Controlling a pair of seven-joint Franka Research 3 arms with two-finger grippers.
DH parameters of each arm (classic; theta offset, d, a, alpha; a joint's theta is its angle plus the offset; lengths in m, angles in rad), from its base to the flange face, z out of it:
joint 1: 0 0.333 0 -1.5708
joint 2: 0 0 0 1.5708
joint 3: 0 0.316 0.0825 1.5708
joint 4: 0 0 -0.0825 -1.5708
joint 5: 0 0.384 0 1.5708
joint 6: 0 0 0.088 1.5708
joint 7: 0 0.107 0 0
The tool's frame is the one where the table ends.
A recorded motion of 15 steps. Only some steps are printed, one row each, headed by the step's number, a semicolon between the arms.
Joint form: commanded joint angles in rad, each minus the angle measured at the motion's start. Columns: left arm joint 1, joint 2, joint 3, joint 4, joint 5, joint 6, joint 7; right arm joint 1, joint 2, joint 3, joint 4, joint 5, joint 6, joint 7.
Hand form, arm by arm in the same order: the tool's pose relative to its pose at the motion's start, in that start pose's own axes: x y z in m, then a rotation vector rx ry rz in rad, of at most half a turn. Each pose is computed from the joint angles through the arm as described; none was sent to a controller.
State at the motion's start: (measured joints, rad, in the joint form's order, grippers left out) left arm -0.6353 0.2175 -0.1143 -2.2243 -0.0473 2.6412 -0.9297; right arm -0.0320 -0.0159 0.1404 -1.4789 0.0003 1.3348 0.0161
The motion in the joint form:
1: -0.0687 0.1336 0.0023 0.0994 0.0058 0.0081 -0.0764; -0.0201 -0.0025 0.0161 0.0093 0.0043 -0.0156 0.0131
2: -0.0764 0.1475 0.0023 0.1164 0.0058 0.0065 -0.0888; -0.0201 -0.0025 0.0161 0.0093 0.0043 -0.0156 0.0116
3: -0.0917 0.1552 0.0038 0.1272 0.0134 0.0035 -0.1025; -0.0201 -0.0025 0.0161 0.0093 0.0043 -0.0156 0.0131
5: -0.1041 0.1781 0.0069 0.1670 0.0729 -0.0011 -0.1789; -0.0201 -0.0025 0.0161 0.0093 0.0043 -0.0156 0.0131
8: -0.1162 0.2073 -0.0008 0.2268 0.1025 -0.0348 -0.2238; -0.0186 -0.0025 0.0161 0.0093 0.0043 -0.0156 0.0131
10: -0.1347 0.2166 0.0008 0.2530 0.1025 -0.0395 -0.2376; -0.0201 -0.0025 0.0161 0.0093 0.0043 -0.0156 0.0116
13: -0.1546 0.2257 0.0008 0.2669 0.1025 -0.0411 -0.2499; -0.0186 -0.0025 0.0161 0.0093 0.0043 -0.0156 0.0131
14: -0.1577 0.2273 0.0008 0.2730 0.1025 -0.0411 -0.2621; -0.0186 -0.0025 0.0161 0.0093 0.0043 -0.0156 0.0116
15: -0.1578 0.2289 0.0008 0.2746 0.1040 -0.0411 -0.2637; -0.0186 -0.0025 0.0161 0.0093 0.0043 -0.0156 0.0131
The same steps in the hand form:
1: -0.0206 0.0356 0.0414 0.0124 -0.0341 -0.0135; -0.0032 0.0014 -0.0039 0.0040 -0.0040 0.0161
2: -0.0222 0.0415 0.0439 0.0102 -0.0359 -0.0191; -0.0032 0.0014 -0.0039 0.0040 -0.0040 0.0146
3: -0.0282 0.0479 0.0452 0.0112 -0.0356 -0.0127; -0.0032 0.0014 -0.0039 0.0040 -0.0040 0.0161
5: -0.0285 0.0612 0.0457 0.0135 -0.0072 -0.0284; -0.0032 0.0014 -0.0039 0.0040 -0.0040 0.0161
8: -0.0318 0.0800 0.0454 0.0189 -0.0026 -0.0317; -0.0032 0.0006 -0.0039 0.0038 -0.0040 0.0146
10: -0.0372 0.0919 0.0424 0.0069 -0.0001 -0.0298; -0.0032 0.0014 -0.0039 0.0040 -0.0040 0.0146
13: -0.0468 0.1005 0.0434 0.0023 -0.0031 -0.0233; -0.0032 0.0006 -0.0039 0.0038 -0.0040 0.0146
14: -0.0476 0.1032 0.0422 -0.0021 -0.0019 -0.0328; -0.0032 0.0006 -0.0039 0.0038 -0.0040 0.0131
15: -0.0475 0.1036 0.0426 -0.0018 -0.0013 -0.0331; -0.0032 0.0006 -0.0039 0.0038 -0.0040 0.0146

